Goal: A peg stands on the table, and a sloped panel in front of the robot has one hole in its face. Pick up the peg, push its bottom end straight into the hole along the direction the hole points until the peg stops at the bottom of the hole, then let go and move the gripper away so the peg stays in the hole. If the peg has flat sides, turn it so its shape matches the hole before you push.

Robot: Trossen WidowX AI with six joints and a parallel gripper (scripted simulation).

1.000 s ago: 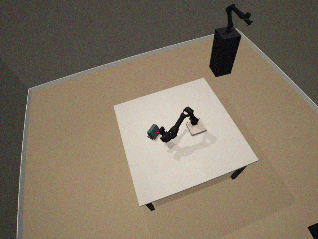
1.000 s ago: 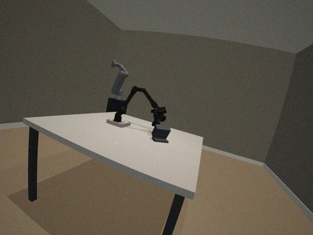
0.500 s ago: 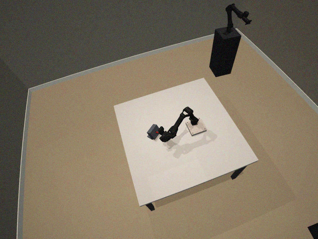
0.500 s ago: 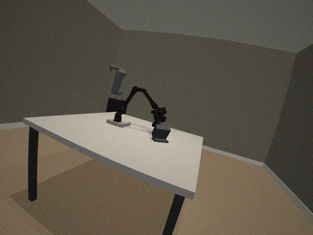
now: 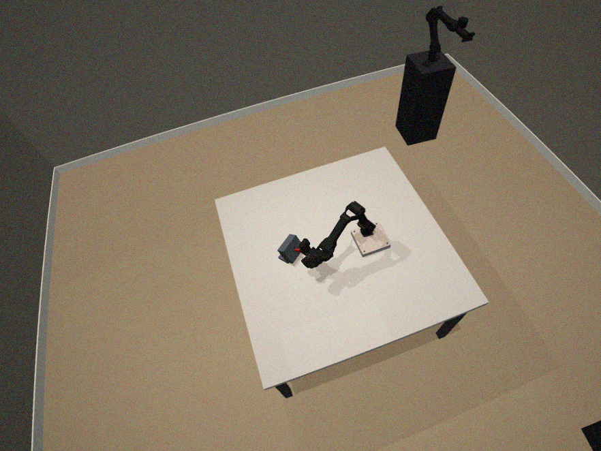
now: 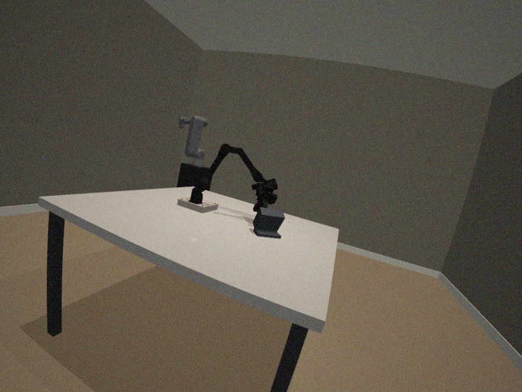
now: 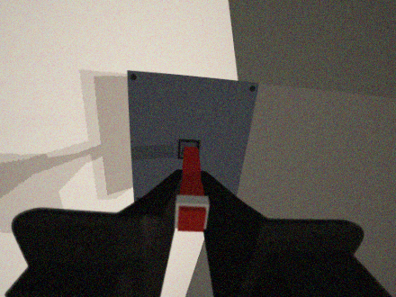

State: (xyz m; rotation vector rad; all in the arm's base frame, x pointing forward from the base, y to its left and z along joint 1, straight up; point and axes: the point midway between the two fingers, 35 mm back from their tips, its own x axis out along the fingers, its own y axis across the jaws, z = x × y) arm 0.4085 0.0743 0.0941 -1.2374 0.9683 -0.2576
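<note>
Now: the sloped panel 50 mm ahead of my gripper tip, 50 mm to the right of it and 40 mm below it. Round my gripper tip: red square-sided peg (10 mm behind, 10 mm to the left, 10 mm above).
</note>
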